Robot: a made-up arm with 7 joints.
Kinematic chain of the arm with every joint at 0, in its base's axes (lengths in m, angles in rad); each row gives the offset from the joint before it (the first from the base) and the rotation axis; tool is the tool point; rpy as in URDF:
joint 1: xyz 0 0 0 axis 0.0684 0.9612 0.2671
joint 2: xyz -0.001 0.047 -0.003 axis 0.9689 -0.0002 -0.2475
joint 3: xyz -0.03 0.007 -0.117 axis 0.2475 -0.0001 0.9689
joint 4: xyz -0.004 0 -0.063 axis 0.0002 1 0
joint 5: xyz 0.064 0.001 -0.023 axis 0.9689 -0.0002 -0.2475
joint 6: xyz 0.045 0 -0.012 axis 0.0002 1 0
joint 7: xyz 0.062 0 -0.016 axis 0.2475 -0.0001 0.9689
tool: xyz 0 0 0 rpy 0 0.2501 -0.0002
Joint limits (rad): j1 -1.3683..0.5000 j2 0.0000..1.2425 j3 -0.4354..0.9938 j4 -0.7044..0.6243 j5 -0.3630..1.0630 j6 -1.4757..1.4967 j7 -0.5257..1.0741
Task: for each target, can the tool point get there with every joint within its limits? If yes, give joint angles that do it. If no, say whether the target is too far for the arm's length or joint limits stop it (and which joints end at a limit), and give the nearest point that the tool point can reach.
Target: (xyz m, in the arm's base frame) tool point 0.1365 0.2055 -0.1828
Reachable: yes | joints -0.0031 1.0118 -0.2886 -0.0954 0.2460 0.6063 0.4135
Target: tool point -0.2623 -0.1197 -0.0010
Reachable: no: joint limits stop it (at a limit: joint 1, joint 3, joint 4, joint 5, joint 6) | nearest point -0.0198 -0.0194 -0.1107 | short by 0.284 m
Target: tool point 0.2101 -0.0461 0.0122
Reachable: yes | joints -1.1263 0.1138 -0.1327 -0.0429 0.7263 -0.9970 0.4380
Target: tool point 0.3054 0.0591 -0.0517
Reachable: yes | joints -1.0681 0.6140 -0.2796 0.4535 0.8812 -0.5648 -0.3779
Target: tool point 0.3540 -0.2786 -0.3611
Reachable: no: too far | nearest point 0.2523 -0.0591 -0.2111 | short by 0.285 m
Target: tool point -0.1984 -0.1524 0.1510
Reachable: no: joint limits stop it (at a limit: joint 1, joint 2, joint 3, joint 4) | nearest point 0.0857 -0.0582 0.0466 | short by 0.317 m
